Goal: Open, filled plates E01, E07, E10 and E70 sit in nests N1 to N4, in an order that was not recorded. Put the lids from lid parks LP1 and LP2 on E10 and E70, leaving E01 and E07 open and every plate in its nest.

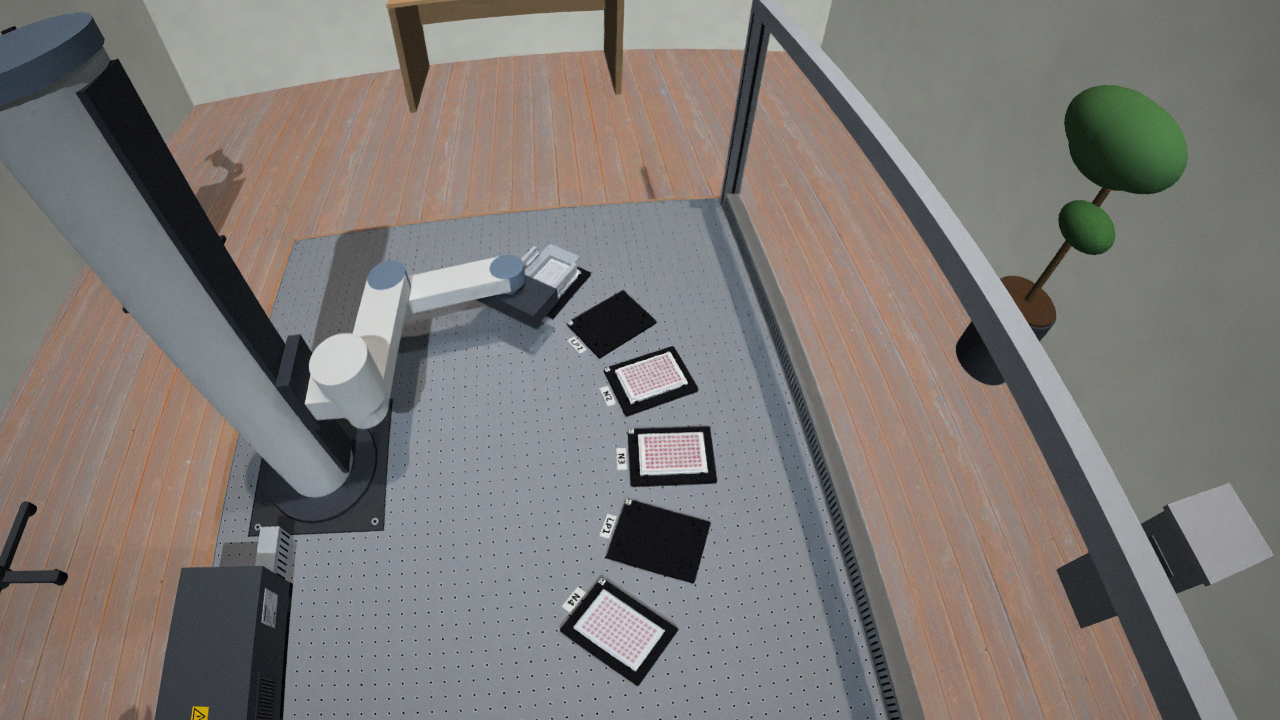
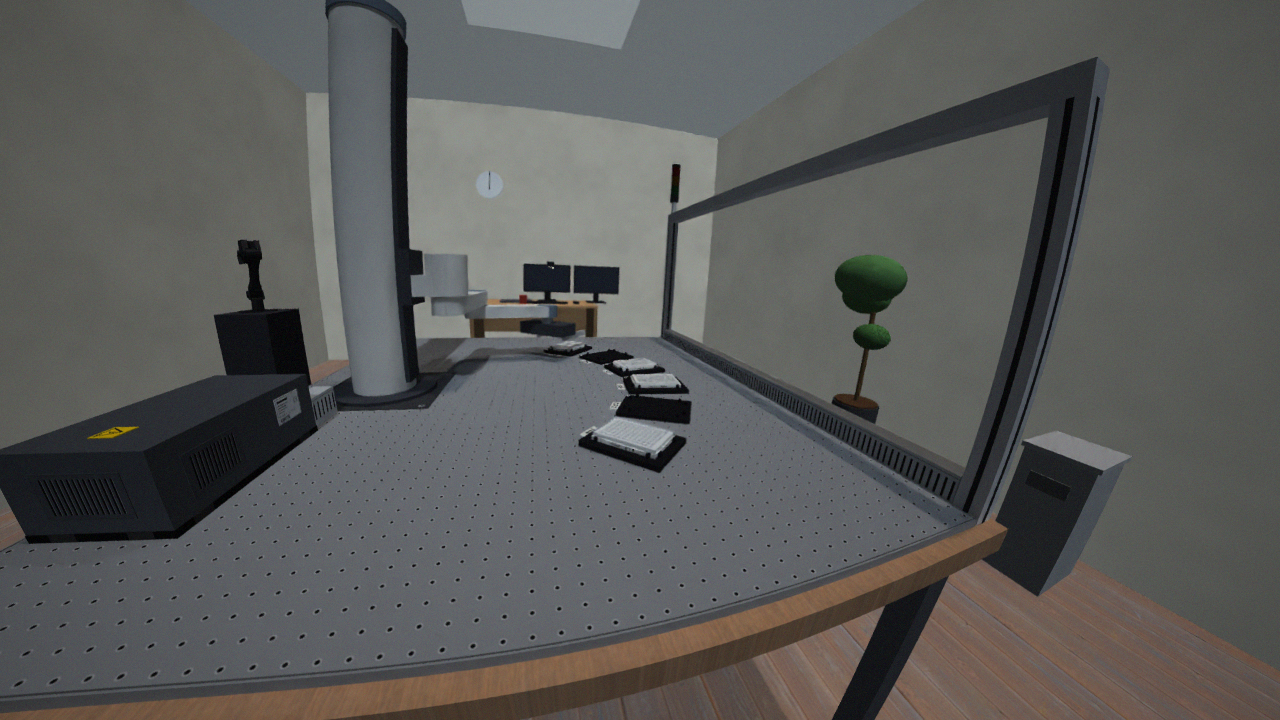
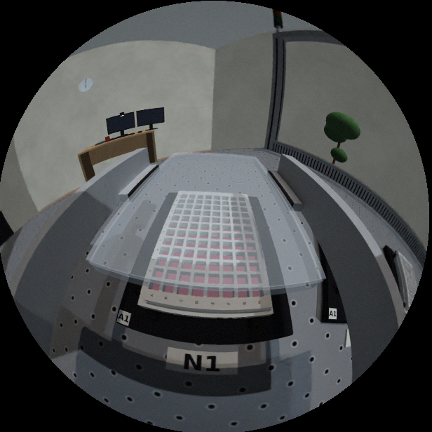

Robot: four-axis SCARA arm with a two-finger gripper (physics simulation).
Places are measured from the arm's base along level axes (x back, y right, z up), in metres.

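Pixels of known places: gripper, fingertip midpoint: (image 1: 555, 258); arm's base at its link origin: (image 1: 323, 468) (image 2: 387, 393).
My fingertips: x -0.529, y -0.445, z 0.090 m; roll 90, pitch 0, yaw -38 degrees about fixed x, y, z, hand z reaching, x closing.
Observation:
Ahead of a thing's pixels: the offset from my fingertips to its middle.
My gripper (image 1: 546, 267) (image 3: 213, 157) is shut on a clear lid {dx +0.015, dy +0.019, dz -0.010 m} (image 1: 560, 254) (image 3: 215, 170), held level above the open plate {dx +0.015, dy +0.020, dz -0.058 m} (image 2: 569, 345) (image 3: 210, 304) in nest N1 {dx +0.015, dy +0.020, dz -0.066 m} (image 1: 573, 293) (image 3: 200, 331). A gap shows between lid and plate. Plates sit in N2 {dx -0.176, dy +0.315, dz -0.058 m} (image 1: 650, 376), N3 {dx -0.187, dy +0.497, dz -0.058 m} (image 1: 672, 453) and N4 {dx -0.039, dy +0.821, dz -0.058 m} (image 1: 619, 627) (image 2: 633, 436). The N4 plate looks paler, perhaps under a clear lid; I cannot tell surely. Lid parks LP2 {dx -0.114, dy +0.151, dz -0.067 m} (image 1: 612, 322) (image 2: 605, 356) (image 3: 331, 295) and LP1 {dx -0.134, dy +0.664, dz -0.067 m} (image 1: 658, 540) (image 2: 654, 409) show bare black, without lids. Plate codes are not readable.
The arm's column (image 1: 179, 268) (image 2: 366, 197) stands left of the nest arc. A dark controller box (image 1: 223, 635) (image 2: 161, 447) sits on the near left. A framed guard (image 1: 948, 268) (image 2: 859, 152) runs along the right edge. LP2 lies right beside N1.

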